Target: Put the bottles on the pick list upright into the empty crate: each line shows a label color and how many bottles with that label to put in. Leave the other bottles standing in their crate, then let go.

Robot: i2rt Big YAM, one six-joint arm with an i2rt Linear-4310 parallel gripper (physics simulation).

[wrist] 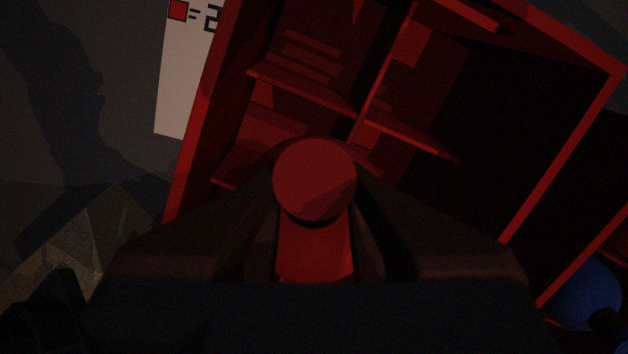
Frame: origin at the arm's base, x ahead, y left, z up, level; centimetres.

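Seen in the pictures: gripper, fingertip midpoint: [314, 175]; arm's base at its link origin: [69, 343].
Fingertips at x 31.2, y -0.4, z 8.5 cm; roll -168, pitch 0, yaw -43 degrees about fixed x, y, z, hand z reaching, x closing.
Observation:
Offsets run from my fingertips to a thing's top centre. "spot": to the spot under its first point.
My gripper [314, 175] is shut on a red-capped bottle [315, 172], held at its top in the middle of the wrist view. The bottle is seen from above over the near part of the red crate {spot: dy +4.9, dx -3.1, dz -3.9 cm} [197, 115]. The fingers and cap hide most of its body, and I cannot tell whether its base touches the crate floor. The crate has thin red dividers, and no bottle shows in its visible compartments. The white pick list {dy +10.1, dx -7.1, dz -21.2 cm} [175, 90] lies left of the crate; a red square and "= 2" show, partly cut off by the crate wall.
A second red crate {dy -26.6, dx +5.7, dz -3.9 cm} [585, 256] stands at the lower right, with a blue bottle {spot: dy -28.0, dx +6.8, dz -9.6 cm} [582, 295] inside near its rim. A brown, wood-like surface [70, 250] and a dark object [45, 310] show at the lower left. The raised crate walls and dividers surround the held bottle.

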